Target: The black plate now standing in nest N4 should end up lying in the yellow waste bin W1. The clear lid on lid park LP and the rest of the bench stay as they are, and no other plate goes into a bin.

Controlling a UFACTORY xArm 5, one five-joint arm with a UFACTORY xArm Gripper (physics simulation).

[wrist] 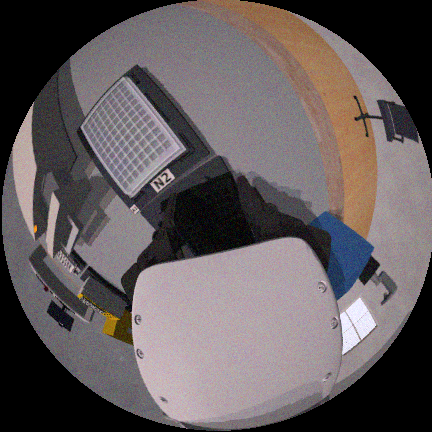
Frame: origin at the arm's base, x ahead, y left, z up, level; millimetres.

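Seen in the pictures: gripper, fingertip midpoint: (209, 195).
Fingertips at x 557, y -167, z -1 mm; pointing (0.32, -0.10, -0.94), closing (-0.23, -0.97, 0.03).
A point is followed by its place in that frame.
The black plate (212, 220) @(x 526, y -155, z -9 mm) lies level in its dark nest (218, 164) @(x 578, y -189, z -21 mm), just beyond the nest labelled N2; its own label does not show. My gripper (209, 195) @(x 557, y -167, z -1 mm) is shut on the black plate, one finger against each side of it. The lower part of the plate is hidden behind the pale gripper housing. A yellow bin (111, 325) @(x 356, y 333, z 50 mm) shows partly at the lower left, half behind the housing; its label cannot be read. The clear lid on lid park LP cannot be made out.
A clear gridded plate (132, 137) @(x 648, y -127, z -8 mm) sits in nest N2 (172, 112) @(x 652, y -173, z -21 mm) at the upper left. A blue box (352, 247) @(x 423, y -318, z 59 mm) stands at the right behind the gripper. Grey equipment (60, 282) stands at the lower left. The bench's wooden edge (320, 115) @(x 593, y -376, z -36 mm) curves along the right.
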